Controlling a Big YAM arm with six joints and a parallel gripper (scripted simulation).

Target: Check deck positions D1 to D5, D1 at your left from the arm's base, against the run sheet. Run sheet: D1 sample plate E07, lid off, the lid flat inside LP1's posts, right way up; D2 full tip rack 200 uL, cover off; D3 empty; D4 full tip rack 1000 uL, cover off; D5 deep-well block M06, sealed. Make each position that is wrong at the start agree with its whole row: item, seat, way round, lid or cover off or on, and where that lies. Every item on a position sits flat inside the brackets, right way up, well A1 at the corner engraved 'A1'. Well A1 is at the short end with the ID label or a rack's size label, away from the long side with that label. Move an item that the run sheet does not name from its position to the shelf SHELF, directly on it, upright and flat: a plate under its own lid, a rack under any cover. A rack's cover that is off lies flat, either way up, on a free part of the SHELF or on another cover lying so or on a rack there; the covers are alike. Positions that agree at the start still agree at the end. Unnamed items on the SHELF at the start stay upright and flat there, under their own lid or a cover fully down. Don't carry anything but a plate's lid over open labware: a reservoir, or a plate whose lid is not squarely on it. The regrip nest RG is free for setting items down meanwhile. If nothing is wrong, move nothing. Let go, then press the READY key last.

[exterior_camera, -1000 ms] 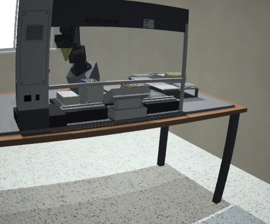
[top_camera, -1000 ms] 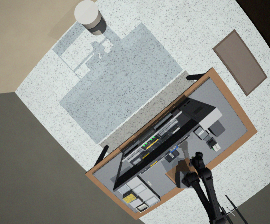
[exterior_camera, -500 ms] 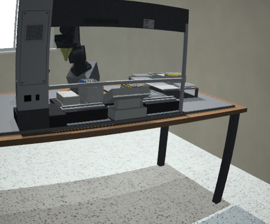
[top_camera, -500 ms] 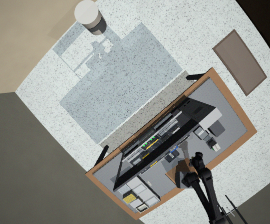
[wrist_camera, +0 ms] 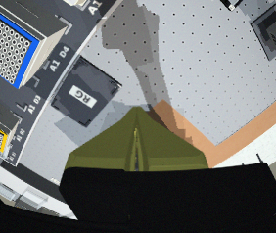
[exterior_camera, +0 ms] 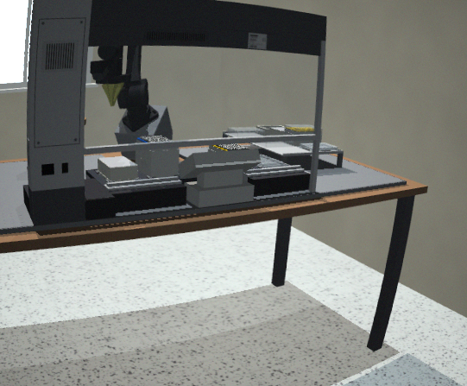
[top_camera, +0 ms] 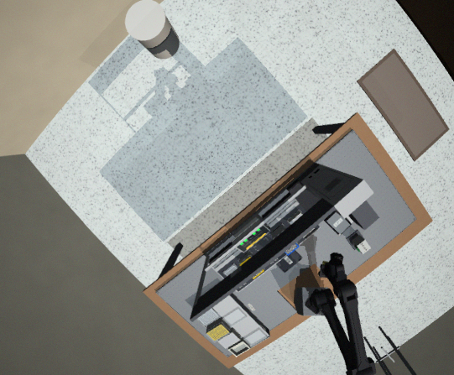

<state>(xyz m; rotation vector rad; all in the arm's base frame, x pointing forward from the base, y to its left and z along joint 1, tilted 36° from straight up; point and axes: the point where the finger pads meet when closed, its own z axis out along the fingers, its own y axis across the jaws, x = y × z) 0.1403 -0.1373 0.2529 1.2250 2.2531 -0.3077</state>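
Right now my hand is 22 cm past the key box, 17 cm above it and 15 cm to the left of it. Round my hand: white deep-well block (17 cm below, 16 cm ahead, 8 cm to the right); dark square nest (24 cm below, 16 cm to the left, 5 cm ahead); blue tip rack (18 cm ahead, 12 cm below, 4 cm to the left).
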